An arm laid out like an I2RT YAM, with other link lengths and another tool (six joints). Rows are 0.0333 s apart.
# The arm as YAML. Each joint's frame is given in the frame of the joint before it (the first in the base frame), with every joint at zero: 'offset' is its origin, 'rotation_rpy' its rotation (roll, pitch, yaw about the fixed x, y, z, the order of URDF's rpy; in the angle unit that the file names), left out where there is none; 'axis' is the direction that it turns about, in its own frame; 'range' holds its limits. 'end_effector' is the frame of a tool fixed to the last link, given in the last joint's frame.
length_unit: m
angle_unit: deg
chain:
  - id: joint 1
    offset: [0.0, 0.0, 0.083]
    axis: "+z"
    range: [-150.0, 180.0]
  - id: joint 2
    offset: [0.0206, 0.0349, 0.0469]
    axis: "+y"
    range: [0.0, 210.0]
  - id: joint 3
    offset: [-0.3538, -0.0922, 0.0]
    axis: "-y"
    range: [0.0, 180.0]
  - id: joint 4
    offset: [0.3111, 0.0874, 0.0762]
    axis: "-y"
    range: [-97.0, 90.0]
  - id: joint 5
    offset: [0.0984, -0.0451, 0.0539]
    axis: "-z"
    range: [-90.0, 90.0]
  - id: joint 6
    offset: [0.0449, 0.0, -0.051]
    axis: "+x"
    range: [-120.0, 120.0]
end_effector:
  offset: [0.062, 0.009, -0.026]
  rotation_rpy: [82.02, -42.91, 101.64]
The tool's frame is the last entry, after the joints.
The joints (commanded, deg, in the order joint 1, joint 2, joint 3, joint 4, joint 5, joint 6), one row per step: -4.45, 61.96, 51.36, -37.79, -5.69, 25.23; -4.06, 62.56, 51.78, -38.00, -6.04, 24.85; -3.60, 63.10, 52.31, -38.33, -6.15, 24.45; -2.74, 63.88, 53.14, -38.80, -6.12, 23.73; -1.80, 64.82, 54.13, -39.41, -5.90, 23.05; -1.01, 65.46, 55.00, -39.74, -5.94, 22.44; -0.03, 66.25, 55.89, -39.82, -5.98, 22.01; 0.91, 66.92, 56.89, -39.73, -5.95, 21.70; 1.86, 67.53, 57.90, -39.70, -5.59, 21.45; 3.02, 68.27, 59.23, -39.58, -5.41, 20.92; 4.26, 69.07, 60.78, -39.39, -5.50, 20.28; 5.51, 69.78, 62.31, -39.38, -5.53, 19.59
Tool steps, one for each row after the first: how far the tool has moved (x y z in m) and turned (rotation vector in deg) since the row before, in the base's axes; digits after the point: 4 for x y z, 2 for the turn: 0.0021, 0.0024, -0.0001, 0.04, 0.35, 0.91; 0.0019, 0.0023, 0.0007, -0.16, 0.31, 0.83; 0.0029, 0.0041, 0.0014, -0.47, 0.37, 1.38; 0.0034, 0.0042, 0.0014, -0.58, 0.51, 1.31; 0.0030, 0.0040, 0.0026, -0.36, 0.05, 1.28; 0.0042, 0.0052, 0.0025, -0.24, -0.06, 1.33; 0.0046, 0.0051, 0.0043, -0.22, -0.45, 1.16; 0.0043, 0.0047, 0.0044, -0.42, -0.47, 0.91; 0.0054, 0.0063, 0.0063, -0.45, -0.78, 1.44; 0.0060, 0.0075, 0.0079, -0.29, -1.02, 1.77; 0.0049, 0.0076, 0.0078, -0.37, -0.93, 1.77
